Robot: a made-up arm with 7 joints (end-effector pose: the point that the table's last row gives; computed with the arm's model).
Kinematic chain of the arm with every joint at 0, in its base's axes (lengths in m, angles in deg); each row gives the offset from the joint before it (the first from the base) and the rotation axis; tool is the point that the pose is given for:
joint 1: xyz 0 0.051 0 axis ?
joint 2: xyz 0 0.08 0 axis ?
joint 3: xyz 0 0 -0.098 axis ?
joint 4: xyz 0 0 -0.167 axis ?
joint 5: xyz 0 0 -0.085 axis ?
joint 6: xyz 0 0 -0.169 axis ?
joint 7: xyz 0 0 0 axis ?
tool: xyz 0 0 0
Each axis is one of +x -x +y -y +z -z.
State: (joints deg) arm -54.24 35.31 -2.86 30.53 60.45 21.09 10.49
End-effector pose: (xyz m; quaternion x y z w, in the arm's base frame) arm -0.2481 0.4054 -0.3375 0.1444 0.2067 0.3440 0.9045
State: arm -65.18 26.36 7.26 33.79 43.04 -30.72 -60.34
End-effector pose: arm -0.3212 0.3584 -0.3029 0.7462 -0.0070 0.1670 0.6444
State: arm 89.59 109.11 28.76 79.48 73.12 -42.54 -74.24
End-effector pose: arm -0.2139 0.3859 0.2205 0.1112 0.6304 -0.4482 0.6240
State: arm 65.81 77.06 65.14 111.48 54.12 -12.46 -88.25
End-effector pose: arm -0.1148 0.3466 0.1605 0.1260 0.6129 -0.5792 0.5225
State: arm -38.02 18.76 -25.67 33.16 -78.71 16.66 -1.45
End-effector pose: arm -0.1918 0.2276 -0.4487 0.0785 0.1322 -0.8178 0.5546
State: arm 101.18 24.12 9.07 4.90 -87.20 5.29 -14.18
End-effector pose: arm 0.4583 0.3458 0.1124 0.6807 -0.5120 -0.1553 0.5005
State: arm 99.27 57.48 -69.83 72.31 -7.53 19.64 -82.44
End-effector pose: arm 0.3571 0.2974 0.1428 -0.7271 0.6618 -0.1574 0.0930
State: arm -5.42 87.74 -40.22 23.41 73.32 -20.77 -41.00
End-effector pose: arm 0.0687 0.6261 -0.0917 0.7711 -0.3528 0.1331 0.5131
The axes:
joint 1: -y
joint 2: +x
joint 3: +z
joint 4: -y
joint 5: +z
joint 6: +y
joint 7: -x

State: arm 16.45 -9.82 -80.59 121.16 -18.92 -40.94 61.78
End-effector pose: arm 0.0610 -0.1031 -0.0811 0.3857 0.5957 0.5922 0.3815
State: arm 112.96 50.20 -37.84 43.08 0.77 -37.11 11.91
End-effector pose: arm 0.2874 0.4090 0.2705 0.4569 -0.8481 -0.2541 0.0854
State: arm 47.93 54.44 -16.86 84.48 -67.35 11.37 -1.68
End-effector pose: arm 0.3313 0.3238 0.0269 0.7993 -0.4153 -0.3689 0.2292
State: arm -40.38 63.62 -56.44 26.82 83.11 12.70 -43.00
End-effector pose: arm -0.1487 0.5290 -0.2726 0.6485 0.2522 -0.0252 0.7177
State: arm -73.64 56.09 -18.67 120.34 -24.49 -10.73 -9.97
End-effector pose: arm -0.0706 0.2053 -0.2372 -0.1318 -0.4268 -0.5586 0.6988
